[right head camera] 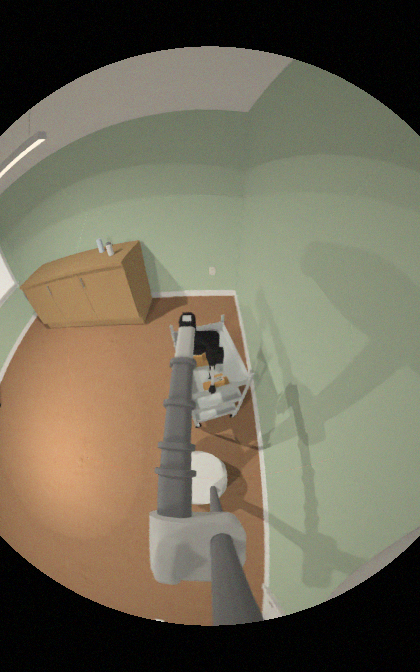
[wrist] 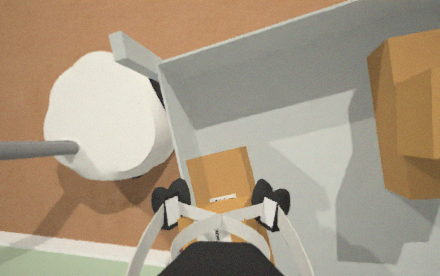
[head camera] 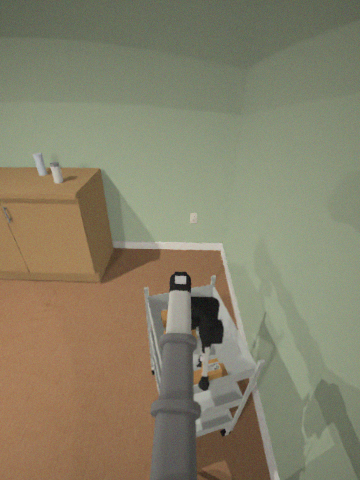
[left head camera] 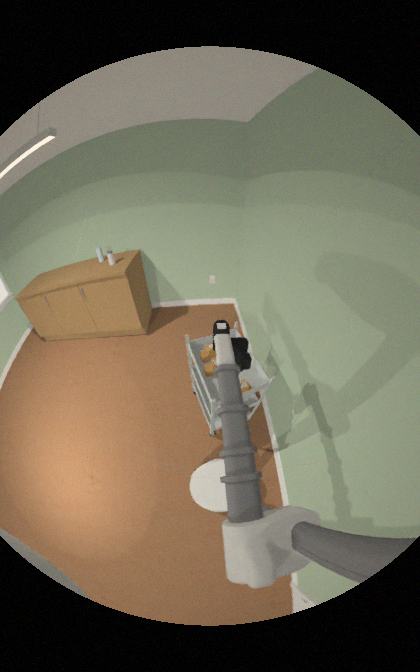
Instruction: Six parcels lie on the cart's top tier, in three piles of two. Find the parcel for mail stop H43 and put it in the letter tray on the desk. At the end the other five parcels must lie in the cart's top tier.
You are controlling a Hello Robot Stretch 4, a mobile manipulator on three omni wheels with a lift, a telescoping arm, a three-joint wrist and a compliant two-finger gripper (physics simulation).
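Frame: origin at the robot's base, x left, y back, z up, level; metres.
Seen in the pictures: gripper, between the fingertips: (wrist: 220,195) (head camera: 202,377).
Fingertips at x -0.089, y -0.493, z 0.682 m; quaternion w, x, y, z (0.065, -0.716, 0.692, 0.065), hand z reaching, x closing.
A point is followed by its place in that frame.
The cart (head camera: 235,350) @[x -0.234, y -0.629, z 0.635 m] (right head camera: 231,361) has a pale grey top tier (wrist: 315,117) @[x -0.010, y -0.580, z 0.635 m] with orange-brown parcels. My gripper (wrist: 220,195) @[x -0.089, y -0.493, z 0.682 m] (head camera: 202,372) @[x -0.089, y -0.493, z 0.682 m] is shut on the upper parcel (wrist: 187,225) @[x -0.101, y -0.481, z 0.738 m] of the pile at the near end. The pads press its sides, and the fingers hide most of it. The lower parcel (wrist: 220,172) @[x -0.067, y -0.494, z 0.687 m] sticks out beyond it. A thin strip of white label shows; no stop code is readable. A second pile (wrist: 415,107) @[x -0.006, y -0.634, z 0.717 m] stands at the right in the wrist view. Parcels (left head camera: 207,356) (left head camera: 209,369) also show past my arm. The desk and letter tray do not show.
A white round object (wrist: 102,115) @[x 0.006, y -0.018, z 0.187 m] (left head camera: 207,485) (right head camera: 209,477) stands by the cart's near end. The green wall (head camera: 300,250) @[x -0.477, y -0.852, z 0.988 m] runs close along the cart's right side. A wooden cabinet (head camera: 50,235) @[x 1.035, y -1.587, z 0.521 m] (left head camera: 107,305) stands at the left, with two containers (head camera: 40,164) @[x 1.166, y -1.937, z 0.975 m] (head camera: 57,173) @[x 0.948, y -1.770, z 0.959 m] on top.
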